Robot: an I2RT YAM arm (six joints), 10 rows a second.
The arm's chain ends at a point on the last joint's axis. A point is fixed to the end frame.
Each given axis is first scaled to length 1.
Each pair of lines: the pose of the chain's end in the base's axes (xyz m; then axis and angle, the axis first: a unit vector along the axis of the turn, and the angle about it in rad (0 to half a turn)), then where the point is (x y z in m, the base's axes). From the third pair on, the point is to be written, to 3 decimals.
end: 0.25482 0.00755 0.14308 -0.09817 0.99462 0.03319 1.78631
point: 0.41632 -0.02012 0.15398
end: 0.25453 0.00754 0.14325 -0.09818 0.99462 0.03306 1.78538
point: 0.41602 -0.02016 0.15430
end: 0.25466 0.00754 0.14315 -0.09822 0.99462 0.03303 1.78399
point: 0.416 -0.020 0.154
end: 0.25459 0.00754 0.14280 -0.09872 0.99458 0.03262 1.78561
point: 0.416 -0.020 0.154
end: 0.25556 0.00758 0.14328 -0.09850 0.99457 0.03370 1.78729
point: 0.417 -0.020 0.154
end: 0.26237 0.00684 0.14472 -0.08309 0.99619 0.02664 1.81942
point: 0.423 -0.025 0.150
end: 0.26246 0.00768 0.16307 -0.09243 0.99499 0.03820 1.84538
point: 0.424 -0.020 0.164
